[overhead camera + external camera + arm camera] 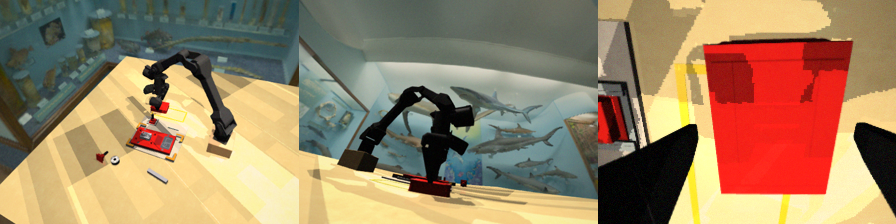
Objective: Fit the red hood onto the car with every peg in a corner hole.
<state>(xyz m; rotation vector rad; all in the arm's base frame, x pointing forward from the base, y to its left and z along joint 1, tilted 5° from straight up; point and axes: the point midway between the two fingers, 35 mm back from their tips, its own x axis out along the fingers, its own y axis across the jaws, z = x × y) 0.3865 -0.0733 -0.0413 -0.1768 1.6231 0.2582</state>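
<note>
My gripper tip is 10 mm above the red hood. From my gripper tip the other things lie so: grey engine block 240 mm to the left, 70 mm behind; grey wheel 420 mm to the left, 20 mm below, 20 mm behind.
</note>
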